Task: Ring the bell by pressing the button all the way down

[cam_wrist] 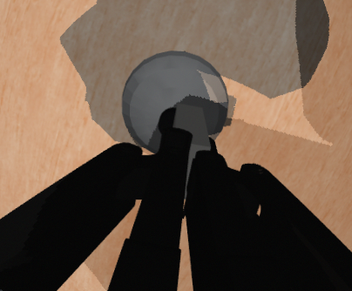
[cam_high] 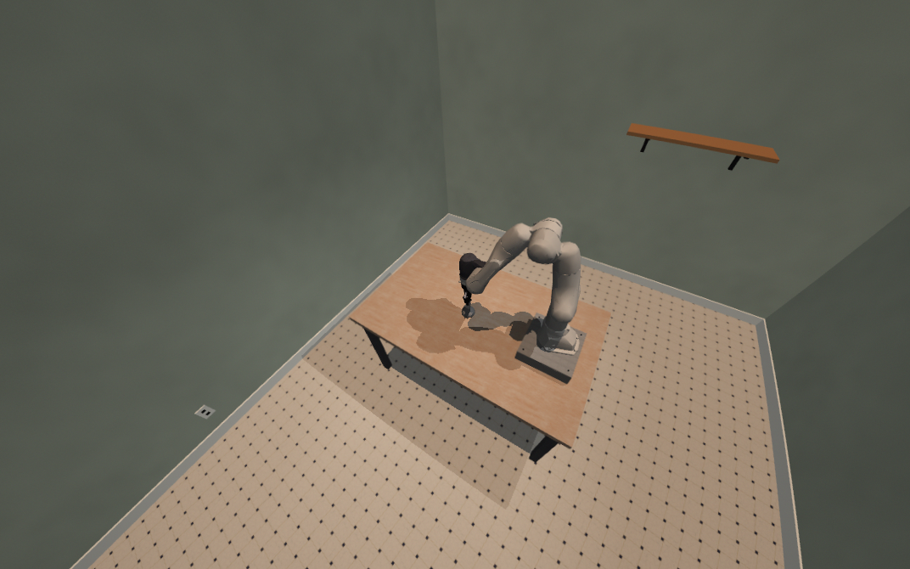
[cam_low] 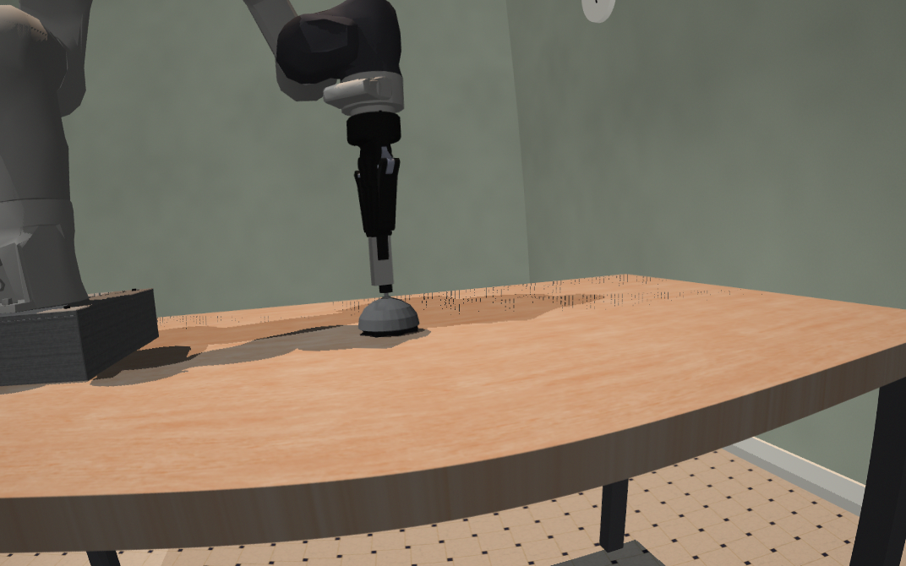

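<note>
The button is 1 cm to the right of my hand and 4 cm below it. Also, from my hand: bell 1 cm to the right, 6 cm below.
</note>
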